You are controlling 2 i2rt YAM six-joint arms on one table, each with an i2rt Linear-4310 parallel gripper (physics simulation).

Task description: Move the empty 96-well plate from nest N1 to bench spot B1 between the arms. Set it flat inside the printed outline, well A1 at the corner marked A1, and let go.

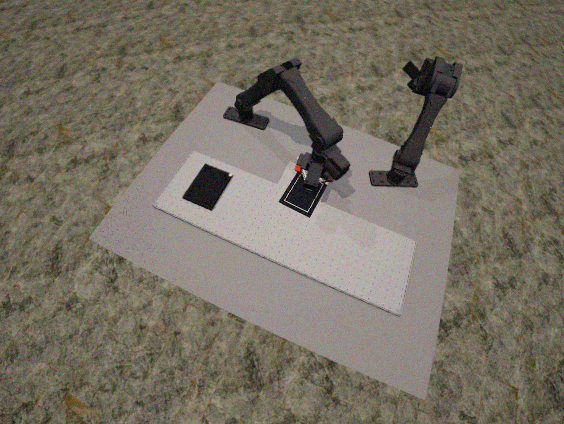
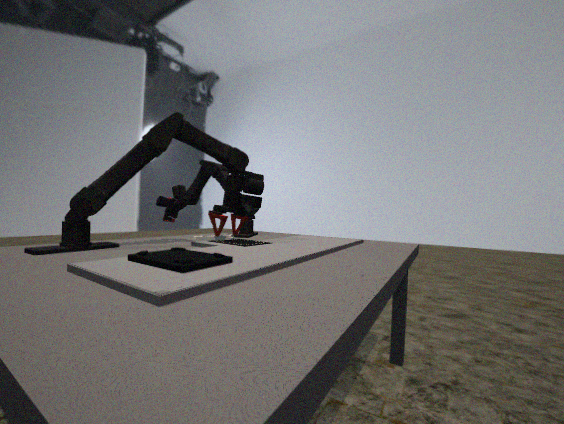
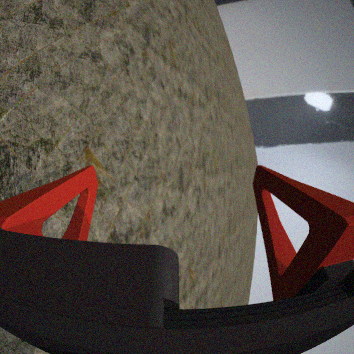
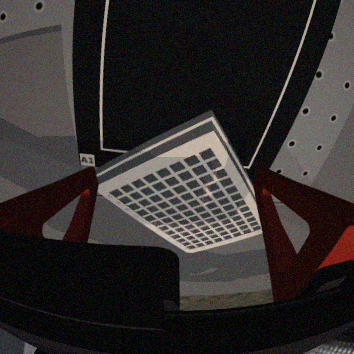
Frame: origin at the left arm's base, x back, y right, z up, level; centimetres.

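Where they show: left gripper, fingertip midpoint: [image 2: 165, 213] [image 3: 174, 174]; right gripper, fingertip midpoint: [image 2: 226, 235] [image 4: 175, 174]; left arm's base at its link origin: [image 1: 392, 179] [image 2: 246, 235]; right arm's base at its link origin: [image 1: 246, 118] [image 2: 75, 249].
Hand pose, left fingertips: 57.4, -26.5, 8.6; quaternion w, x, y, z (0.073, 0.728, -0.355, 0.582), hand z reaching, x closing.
Note:
Each offset is from my left fingertips to the top centre of the thing, as dx, dy, dz. "pt": to the spot under its first point. Level surfaces: height alone.
The white 96-well plate @[-54.8, +60.3, -5.3] [image 4: 182, 200] lies between the spread red fingers of my right gripper [image 4: 175, 174] [image 1: 313, 177] [image 2: 229, 224], which is open and grips nothing. The plate sits turned askew at the near edge of the black bench spot B1 @[pt -64.1, +62.9, -7.2] [image 4: 193, 70] [image 1: 298, 197] [image 2: 241, 242]. Only its far corner crosses the printed white outline @[pt -64.9, +58.3, -7.2] [image 4: 102, 88]. The A1 label @[pt -61.0, +54.8, -7.1] [image 4: 87, 160] is just left of the plate. Nest N1 @[-63.5, +99.5, -5.6] [image 1: 206, 186] [image 2: 179, 259] is a bare black pad. My left gripper [image 3: 174, 174] [image 2: 170, 212] is open and empty, raised high in the air.
The white perforated board @[dz -7.3] [image 1: 346, 255] [image 2: 150, 285] carries the nest and the spot on the grey table @[dz -8.6] [image 1: 273, 310]. The left arm stands upright on its base [image 1: 392, 177]. The right arm's base [image 1: 246, 117] is at the table's back.

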